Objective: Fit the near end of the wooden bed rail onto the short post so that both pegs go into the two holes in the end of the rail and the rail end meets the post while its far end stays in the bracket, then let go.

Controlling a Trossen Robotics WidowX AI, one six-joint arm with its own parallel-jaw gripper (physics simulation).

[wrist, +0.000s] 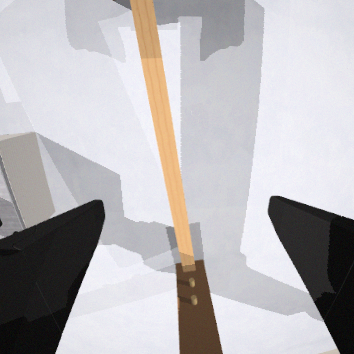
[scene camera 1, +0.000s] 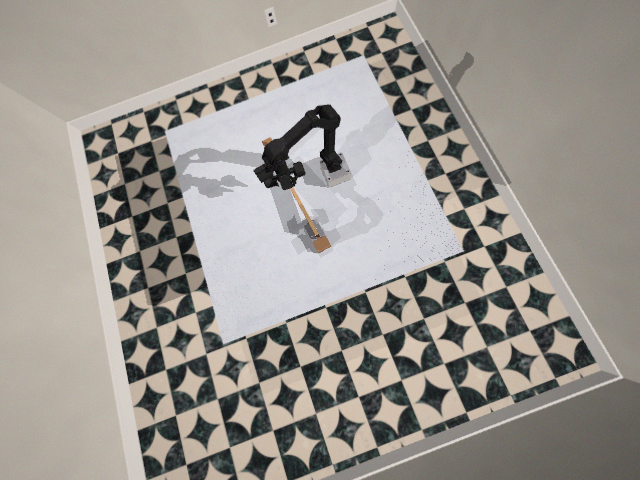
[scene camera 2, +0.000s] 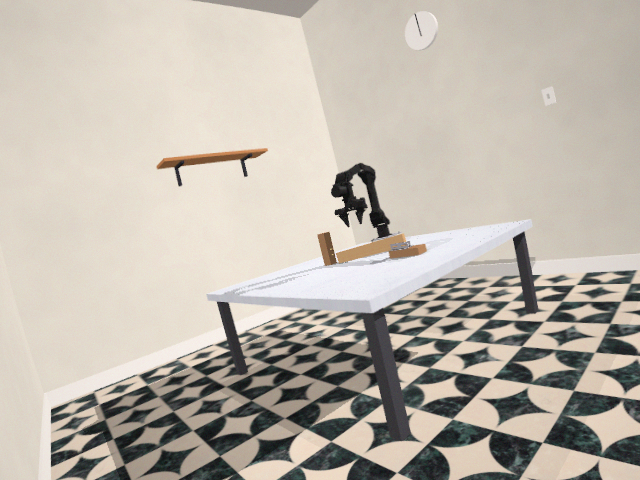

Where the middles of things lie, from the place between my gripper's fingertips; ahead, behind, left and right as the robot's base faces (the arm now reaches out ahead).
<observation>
I see my gripper 2 cm past the wooden bed rail (scene camera 2: 383, 245), 4 cm to the right of it and 13 cm above it.
</observation>
